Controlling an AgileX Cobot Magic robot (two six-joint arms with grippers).
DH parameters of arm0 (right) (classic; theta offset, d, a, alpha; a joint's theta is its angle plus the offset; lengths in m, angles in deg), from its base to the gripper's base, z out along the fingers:
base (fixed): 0 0 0 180
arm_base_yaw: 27.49 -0.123 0 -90
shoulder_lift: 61.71 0 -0.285 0
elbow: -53.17 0 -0.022 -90
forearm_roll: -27.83 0.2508 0 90
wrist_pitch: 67.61 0 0.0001 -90
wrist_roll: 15.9 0.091 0 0
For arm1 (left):
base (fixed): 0 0 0 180
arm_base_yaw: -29.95 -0.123 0 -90
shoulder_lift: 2.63 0 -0.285 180
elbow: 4.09 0 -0.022 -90
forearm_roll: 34.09 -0.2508 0 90
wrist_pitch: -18.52 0 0.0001 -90
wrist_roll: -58.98 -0.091 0 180
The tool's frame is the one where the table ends.
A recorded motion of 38 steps. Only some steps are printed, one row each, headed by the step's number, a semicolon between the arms.
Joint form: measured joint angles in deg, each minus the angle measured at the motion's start. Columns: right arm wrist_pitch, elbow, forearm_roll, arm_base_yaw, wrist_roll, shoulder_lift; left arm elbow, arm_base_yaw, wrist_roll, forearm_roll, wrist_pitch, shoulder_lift.
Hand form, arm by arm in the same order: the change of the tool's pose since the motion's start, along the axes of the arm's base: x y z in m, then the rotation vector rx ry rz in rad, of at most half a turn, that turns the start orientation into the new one. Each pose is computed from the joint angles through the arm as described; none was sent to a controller.
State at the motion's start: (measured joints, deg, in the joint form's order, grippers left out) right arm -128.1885 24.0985 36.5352 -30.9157 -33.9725 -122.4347; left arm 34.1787 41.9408 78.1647 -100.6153 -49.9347 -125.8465
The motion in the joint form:
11: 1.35 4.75 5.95 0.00 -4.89 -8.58; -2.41 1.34 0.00 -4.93 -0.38 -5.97
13: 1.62 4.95 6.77 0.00 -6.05 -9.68; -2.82 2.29 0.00 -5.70 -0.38 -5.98
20: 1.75 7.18 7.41 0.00 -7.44 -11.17; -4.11 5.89 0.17 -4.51 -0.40 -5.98
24: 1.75 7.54 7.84 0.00 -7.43 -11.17; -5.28 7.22 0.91 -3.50 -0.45 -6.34
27: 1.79 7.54 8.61 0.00 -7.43 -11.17; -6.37 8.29 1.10 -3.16 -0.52 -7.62
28: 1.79 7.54 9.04 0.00 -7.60 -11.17; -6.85 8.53 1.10 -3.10 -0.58 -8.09
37: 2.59 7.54 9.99 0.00 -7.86 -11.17; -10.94 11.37 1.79 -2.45 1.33 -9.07
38: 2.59 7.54 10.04 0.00 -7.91 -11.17; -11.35 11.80 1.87 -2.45 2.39 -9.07
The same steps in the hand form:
11: 0.0358 0.0099 0.0010 0.0612 0.0325 0.0657; -0.0026 -0.0095 -0.0271 0.0315 0.0541 -0.1076
13: 0.0401 0.0112 -0.0013 0.0657 0.0397 0.0808; -0.0044 -0.0146 -0.0266 0.0344 0.0462 -0.1369
20: 0.0482 0.0125 0.0052 0.0658 0.0196 0.1009; -0.0073 -0.0331 -0.0233 0.0242 0.0274 -0.1791
24: 0.0486 0.0131 0.0072 0.0734 0.0134 0.1005; -0.0052 -0.0410 -0.0221 0.0127 0.0270 -0.1826
27: 0.0486 0.0141 0.0076 0.0869 0.0129 0.0996; -0.0043 -0.0474 -0.0264 0.0102 0.0336 -0.1952
28: 0.0486 0.0147 0.0078 0.0930 0.0123 0.1017; -0.0033 -0.0492 -0.0278 0.0089 0.0334 -0.1987
37: 0.0497 0.0157 0.0087 0.1072 -0.0022 0.1009; 0.0048 -0.0687 -0.0259 0.0202 -0.0034 -0.2241
38: 0.0497 0.0158 0.0087 0.1077 -0.0024 0.1016; 0.0054 -0.0710 -0.0263 0.0353 -0.0073 -0.2252

